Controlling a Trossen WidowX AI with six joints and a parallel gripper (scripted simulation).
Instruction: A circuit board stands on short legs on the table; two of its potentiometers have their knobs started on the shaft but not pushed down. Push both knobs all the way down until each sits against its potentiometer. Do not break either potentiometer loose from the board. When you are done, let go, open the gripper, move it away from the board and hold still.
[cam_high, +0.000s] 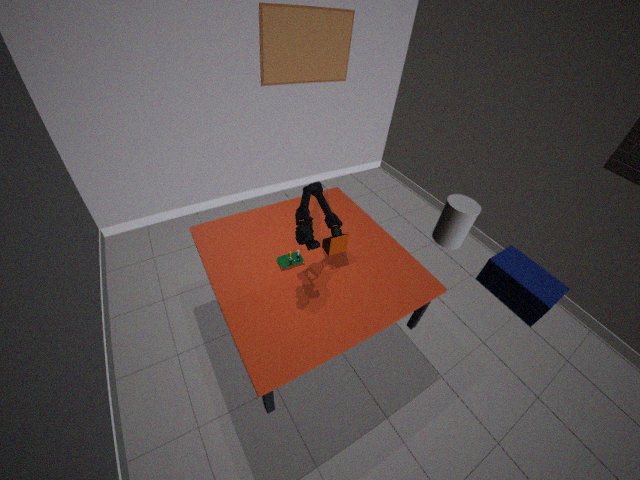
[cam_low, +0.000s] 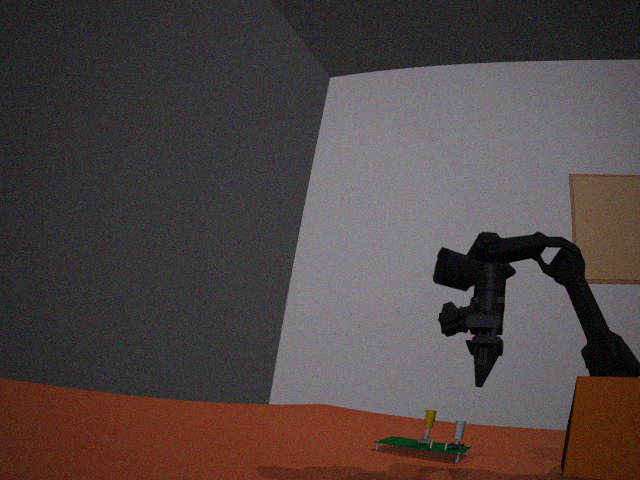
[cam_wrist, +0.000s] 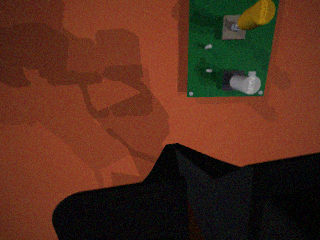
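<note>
Now: the grey knob 80 mm to the right of my gripper tip, 80 mm below it and 20 mm ahead of it. The rest, counted from my gripper tip: yellow knob: 90 mm to the right, 80 mm ahead, 70 mm below.
</note>
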